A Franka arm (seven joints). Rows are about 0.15 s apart.
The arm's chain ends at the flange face. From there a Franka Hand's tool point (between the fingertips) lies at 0.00 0.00 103.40 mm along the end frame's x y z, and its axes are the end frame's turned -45 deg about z.
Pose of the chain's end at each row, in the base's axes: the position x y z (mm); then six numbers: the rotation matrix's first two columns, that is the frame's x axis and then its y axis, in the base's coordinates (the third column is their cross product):
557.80 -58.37 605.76 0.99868 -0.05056 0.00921 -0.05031 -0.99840 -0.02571
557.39 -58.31 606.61 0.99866 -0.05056 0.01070 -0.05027 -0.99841 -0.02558
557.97 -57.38 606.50 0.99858 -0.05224 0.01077 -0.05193 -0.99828 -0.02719
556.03 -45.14 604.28 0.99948 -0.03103 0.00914 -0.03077 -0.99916 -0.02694
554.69 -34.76 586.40 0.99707 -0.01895 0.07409 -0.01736 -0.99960 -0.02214
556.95 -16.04 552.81 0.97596 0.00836 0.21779 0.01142 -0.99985 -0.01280
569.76 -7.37 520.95 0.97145 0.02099 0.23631 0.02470 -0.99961 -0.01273
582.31 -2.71 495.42 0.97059 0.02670 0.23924 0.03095 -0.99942 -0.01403
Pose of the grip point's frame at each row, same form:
558.89 -55.76 502.40 0.74175 0.67022 0.02469 0.67060 -0.74173 -0.01167
558.63 -55.72 503.25 0.74171 0.67023 0.02565 0.67061 -0.74173 -0.01052
559.23 -54.63 503.14 0.74282 0.66895 0.02684 0.66938 -0.74283 -0.01161
557.06 -42.38 500.92 0.72850 0.68457 0.02551 0.68498 -0.72845 -0.01259
562.39 -32.61 483.31 0.71731 0.69342 0.06804 0.69276 -0.72022 0.03673
579.46 -14.49 451.90 0.68203 0.71291 0.16305 0.69818 -0.70109 0.14495
594.16 -5.49 420.49 0.66945 0.72167 0.17610 0.70438 -0.69199 0.15809
606.99 -0.54 395.03 0.66443 0.72558 0.17909 0.70820 -0.68782 0.15925

